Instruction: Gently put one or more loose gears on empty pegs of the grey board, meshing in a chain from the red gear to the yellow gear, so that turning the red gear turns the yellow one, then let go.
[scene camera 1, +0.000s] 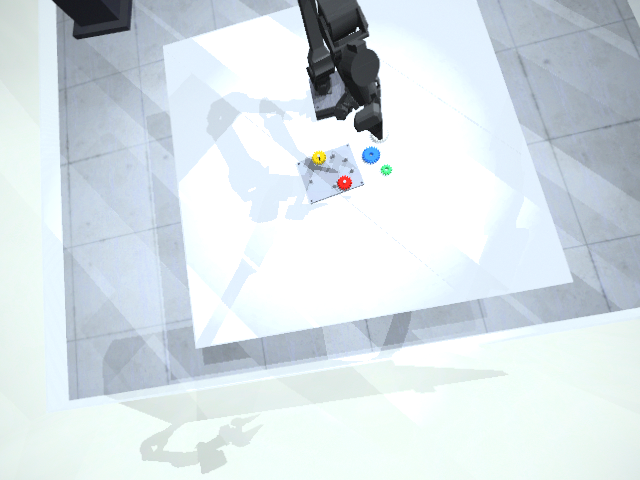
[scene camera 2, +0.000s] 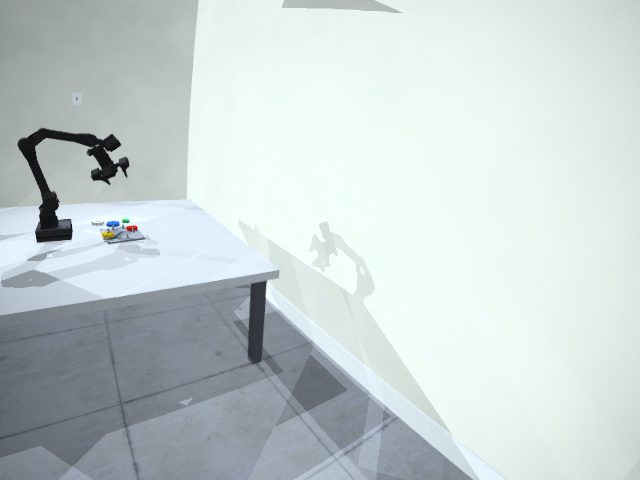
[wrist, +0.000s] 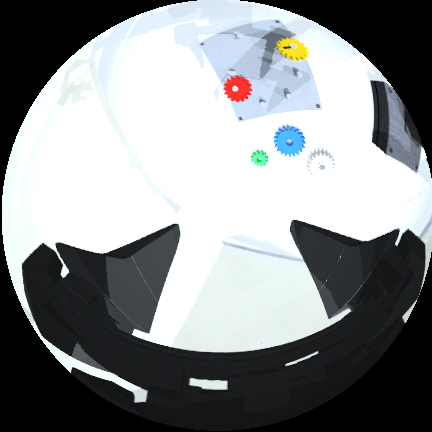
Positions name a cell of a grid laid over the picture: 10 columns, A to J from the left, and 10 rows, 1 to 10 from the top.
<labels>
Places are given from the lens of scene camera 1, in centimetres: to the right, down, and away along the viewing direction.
gripper (scene camera 1: F3): 16, -30, 62
grey board (scene camera 1: F4): 2, -24, 86
</labels>
